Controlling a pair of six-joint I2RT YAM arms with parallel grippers.
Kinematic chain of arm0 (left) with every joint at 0, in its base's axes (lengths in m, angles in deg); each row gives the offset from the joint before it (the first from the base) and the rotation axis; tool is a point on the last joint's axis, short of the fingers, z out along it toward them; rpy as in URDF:
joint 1: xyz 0 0 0.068 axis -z
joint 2: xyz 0.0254 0.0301 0.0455 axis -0.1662 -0.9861 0
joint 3: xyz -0.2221 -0.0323 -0.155 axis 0.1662 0.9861 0
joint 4: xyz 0.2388 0.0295 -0.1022 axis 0.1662 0.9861 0
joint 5: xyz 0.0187 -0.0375 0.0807 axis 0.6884 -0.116 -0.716
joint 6: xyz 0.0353 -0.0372 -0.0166 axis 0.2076 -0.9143 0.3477
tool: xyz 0 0 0 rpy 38.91 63.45 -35.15
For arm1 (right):
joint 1: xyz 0 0 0.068 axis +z
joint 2: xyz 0.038 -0.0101 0.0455 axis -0.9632 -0.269 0
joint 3: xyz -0.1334 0.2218 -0.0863 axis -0.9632 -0.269 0
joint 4: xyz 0.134 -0.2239 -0.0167 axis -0.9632 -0.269 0
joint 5: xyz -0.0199 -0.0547 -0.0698 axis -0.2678 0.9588 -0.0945
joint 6: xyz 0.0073 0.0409 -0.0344 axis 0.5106 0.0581 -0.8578
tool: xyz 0 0 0 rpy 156.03 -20.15 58.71
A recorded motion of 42 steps. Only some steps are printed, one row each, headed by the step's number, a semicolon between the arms.
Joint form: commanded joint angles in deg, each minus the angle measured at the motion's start. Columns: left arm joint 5, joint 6, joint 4, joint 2, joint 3, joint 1; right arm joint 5, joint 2, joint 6, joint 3, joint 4, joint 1.
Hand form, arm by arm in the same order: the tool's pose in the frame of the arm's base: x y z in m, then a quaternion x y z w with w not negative. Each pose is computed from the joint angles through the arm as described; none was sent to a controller.
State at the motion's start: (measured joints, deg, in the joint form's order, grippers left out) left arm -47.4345 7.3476 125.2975 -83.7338 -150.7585 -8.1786; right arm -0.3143 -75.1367 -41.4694 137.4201 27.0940 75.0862
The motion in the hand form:
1: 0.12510 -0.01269 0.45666 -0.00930 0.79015 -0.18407 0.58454; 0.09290 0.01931 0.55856 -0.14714 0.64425 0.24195 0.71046
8: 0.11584 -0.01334 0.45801 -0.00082 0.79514 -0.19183 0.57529; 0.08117 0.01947 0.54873 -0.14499 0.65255 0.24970 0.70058
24: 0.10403 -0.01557 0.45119 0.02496 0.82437 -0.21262 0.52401; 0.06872 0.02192 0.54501 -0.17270 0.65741 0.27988 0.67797
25: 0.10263 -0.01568 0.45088 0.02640 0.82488 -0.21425 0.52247; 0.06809 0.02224 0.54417 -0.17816 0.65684 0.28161 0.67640
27: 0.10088 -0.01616 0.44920 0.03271 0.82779 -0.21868 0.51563; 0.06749 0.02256 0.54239 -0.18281 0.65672 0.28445 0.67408
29: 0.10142 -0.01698 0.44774 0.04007 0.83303 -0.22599 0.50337; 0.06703 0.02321 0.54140 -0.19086 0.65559 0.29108 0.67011
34: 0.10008 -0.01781 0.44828 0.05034 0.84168 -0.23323 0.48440; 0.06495 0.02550 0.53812 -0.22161 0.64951 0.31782 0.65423
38: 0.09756 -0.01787 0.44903 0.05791 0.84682 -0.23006 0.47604; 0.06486 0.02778 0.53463 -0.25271 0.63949 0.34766 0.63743
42: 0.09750 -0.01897 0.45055 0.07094 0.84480 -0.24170 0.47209; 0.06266 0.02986 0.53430 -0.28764 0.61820 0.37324 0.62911
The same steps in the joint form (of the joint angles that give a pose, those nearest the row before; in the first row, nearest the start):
1: 1.87 1.12 2.38 0.48 -0.99 0.37; 0.13 2.69 -0.94 -1.47 2.44 0.03
8: 3.28 1.45 5.30 1.27 -2.05 0.41; -0.40 5.58 -0.42 -4.00 0.76 0.04
24: 7.82 3.40 13.80 1.52 -3.65 0.37; -5.51 6.91 -0.30 -3.68 -2.62 0.02
25: 8.09 3.46 14.15 1.70 -3.65 0.37; -6.13 7.08 -0.61 -3.89 -2.70 0.03
27: 9.02 3.92 15.10 1.88 -3.56 0.37; -6.79 7.42 -0.78 -4.43 -2.67 0.03
29: 10.33 4.42 16.44 1.43 -3.85 0.39; -8.03 7.56 -0.85 -4.70 -2.68 0.07
34: 11.95 5.48 19.53 0.53 -5.34 0.37; -13.14 8.06 -0.94 -5.65 -2.59 0.02
38: 12.18 6.73 21.65 0.20 -6.37 0.37; -18.60 8.50 -0.54 -7.11 -1.40 -0.03
42: 14.17 7.39 22.12 -0.19 -6.94 0.37; -23.88 9.13 0.20 -8.51 1.55 0.05

